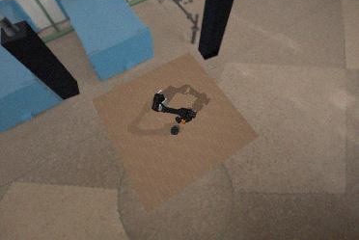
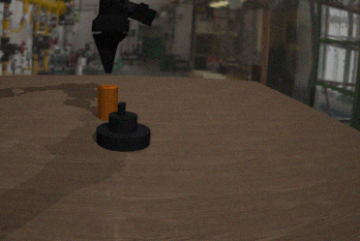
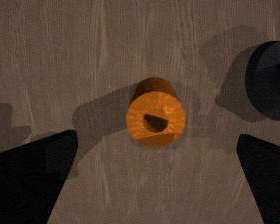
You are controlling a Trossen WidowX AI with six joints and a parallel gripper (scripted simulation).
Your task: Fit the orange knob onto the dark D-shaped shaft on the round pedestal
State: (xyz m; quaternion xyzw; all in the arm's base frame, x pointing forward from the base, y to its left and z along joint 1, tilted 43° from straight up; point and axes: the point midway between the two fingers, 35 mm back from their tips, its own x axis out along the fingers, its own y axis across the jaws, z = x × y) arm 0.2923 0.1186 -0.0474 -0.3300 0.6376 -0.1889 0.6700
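My gripper tip is 6 cm above the orange knob. Also, from my gripper tip: pedestal (13 cm to the right, 6 cm below, 5 cm ahead).
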